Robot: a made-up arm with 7 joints.
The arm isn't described. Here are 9 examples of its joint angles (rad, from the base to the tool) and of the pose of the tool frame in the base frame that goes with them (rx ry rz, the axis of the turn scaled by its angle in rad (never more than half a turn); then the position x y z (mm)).
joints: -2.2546 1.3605 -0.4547 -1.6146 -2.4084 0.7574 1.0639
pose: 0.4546 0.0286 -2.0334 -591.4 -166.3 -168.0
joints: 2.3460 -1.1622 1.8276 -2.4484 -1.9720 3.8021 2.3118
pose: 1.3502 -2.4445 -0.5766 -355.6 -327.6 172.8
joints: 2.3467 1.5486 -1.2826 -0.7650 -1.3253 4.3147 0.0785
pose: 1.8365 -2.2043 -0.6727 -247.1 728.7 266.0
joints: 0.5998 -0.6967 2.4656 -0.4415 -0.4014 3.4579 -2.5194
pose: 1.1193 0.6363 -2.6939 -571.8 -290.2 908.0
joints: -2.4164 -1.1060 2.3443 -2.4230 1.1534 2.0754 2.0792
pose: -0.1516 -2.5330 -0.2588 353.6 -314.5 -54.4
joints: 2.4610 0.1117 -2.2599 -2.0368 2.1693 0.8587 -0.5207
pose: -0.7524 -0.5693 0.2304 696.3 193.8 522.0
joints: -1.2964 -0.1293 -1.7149 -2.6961 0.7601 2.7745 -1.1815
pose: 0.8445 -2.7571 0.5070 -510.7 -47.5 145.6
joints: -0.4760 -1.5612 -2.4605 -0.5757 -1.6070 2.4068 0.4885
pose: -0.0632 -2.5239 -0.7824 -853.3 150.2 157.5
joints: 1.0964 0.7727 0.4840 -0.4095 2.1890 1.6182 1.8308
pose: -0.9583 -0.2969 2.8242 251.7 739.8 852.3
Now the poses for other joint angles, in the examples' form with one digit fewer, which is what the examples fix.
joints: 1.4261 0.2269 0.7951 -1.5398 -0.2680 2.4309 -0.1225
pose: -0.897 -2.324 -0.580 -433 645 695
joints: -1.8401 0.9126 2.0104 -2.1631 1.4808 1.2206 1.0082
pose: -0.988 -0.030 1.528 656 35 624
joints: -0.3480 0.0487 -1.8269 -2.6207 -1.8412 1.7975 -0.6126
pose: -2.066 0.149 2.001 -297 -438 130
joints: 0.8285 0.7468 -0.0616 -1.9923 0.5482 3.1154 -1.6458
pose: 1.756 2.435 0.565 488 411 37
